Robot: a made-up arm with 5 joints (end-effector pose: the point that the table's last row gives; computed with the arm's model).
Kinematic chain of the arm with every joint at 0, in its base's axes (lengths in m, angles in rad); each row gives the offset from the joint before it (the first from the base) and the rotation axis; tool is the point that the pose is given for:
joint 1: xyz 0 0 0.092 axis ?
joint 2: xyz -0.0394 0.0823 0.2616 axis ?
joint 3: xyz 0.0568 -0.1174 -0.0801 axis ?
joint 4: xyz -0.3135 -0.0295 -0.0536 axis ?
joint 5: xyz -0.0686 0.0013 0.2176 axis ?
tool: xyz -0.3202 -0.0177 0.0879
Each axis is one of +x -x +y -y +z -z.
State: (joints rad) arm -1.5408 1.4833 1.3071 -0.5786 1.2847
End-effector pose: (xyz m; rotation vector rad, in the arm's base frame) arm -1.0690 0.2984 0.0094 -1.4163 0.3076 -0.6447
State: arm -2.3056 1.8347 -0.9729 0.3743 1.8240
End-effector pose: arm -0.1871 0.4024 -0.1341 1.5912 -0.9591 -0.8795
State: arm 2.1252 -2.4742 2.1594 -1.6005 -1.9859
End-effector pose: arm 0.0976 0.3795 -0.1658 0.8592 1.7965 0.9998
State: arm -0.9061 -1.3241 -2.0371 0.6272 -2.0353
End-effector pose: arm -0.2582 0.3539 0.4814 0.3314 -0.3834 -1.6626
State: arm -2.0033 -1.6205 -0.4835 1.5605 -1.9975
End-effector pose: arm -0.1193 0.1990 -0.3808 1.5608 -1.4442 0.9628
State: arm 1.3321 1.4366 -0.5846 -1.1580 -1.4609
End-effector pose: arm 0.1338 -0.2580 0.3960 0.1197 -1.4362 1.6339
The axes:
joint 1: +y
joint 2: -x
joint 3: +z
joint 4: +y
joint 5: +y

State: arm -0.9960 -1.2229 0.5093 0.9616 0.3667
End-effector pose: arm -0.1971 -0.3553 0.0945 0.0674 -0.0248 1.2668
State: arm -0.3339 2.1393 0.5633 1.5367 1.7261
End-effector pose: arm 0.0759 -0.0484 0.5398 -0.1682 -1.3599 2.3870
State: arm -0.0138 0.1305 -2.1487 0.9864 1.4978
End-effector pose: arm -0.1024 -0.1012 0.5474 2.2862 1.1949 -0.8532
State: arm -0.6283 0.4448 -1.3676 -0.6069 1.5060
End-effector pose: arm -0.3205 0.6539 0.2719 0.6570 -0.0782 -1.2227
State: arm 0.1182 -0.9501 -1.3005 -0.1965 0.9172
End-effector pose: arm -0.0893 0.0669 0.9394 1.2094 1.2898 -0.9679
